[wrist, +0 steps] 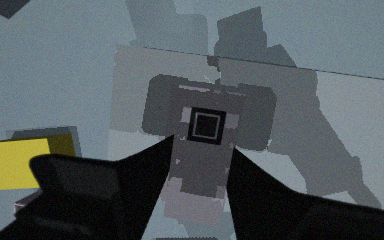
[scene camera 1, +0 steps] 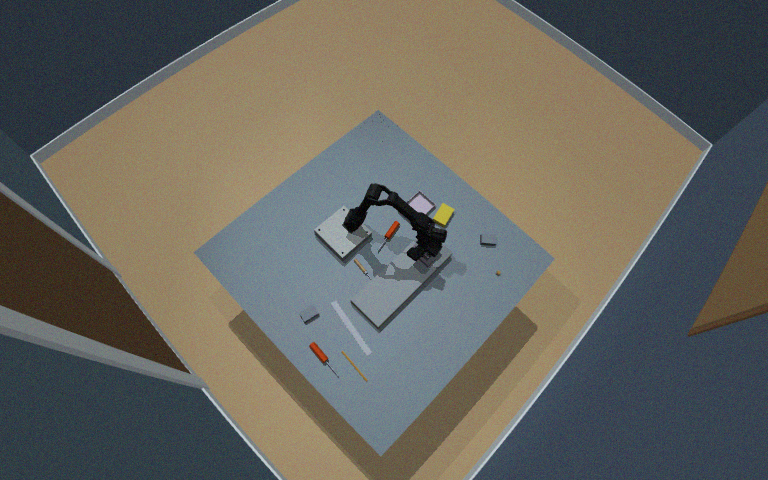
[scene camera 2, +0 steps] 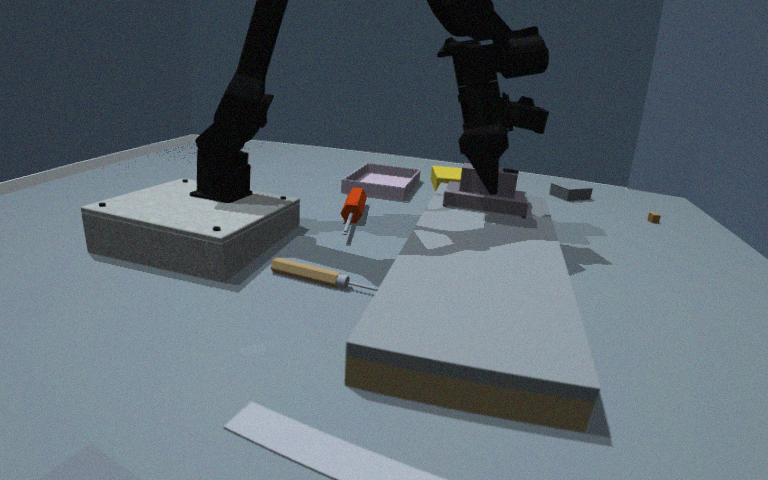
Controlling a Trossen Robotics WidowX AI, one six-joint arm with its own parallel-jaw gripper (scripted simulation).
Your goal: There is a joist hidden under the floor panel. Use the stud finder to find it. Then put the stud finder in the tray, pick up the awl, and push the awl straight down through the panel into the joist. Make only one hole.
The pictures show: the gripper, a grey stud finder, an awl and a lilac tray.
The gripper also shows in the wrist view.
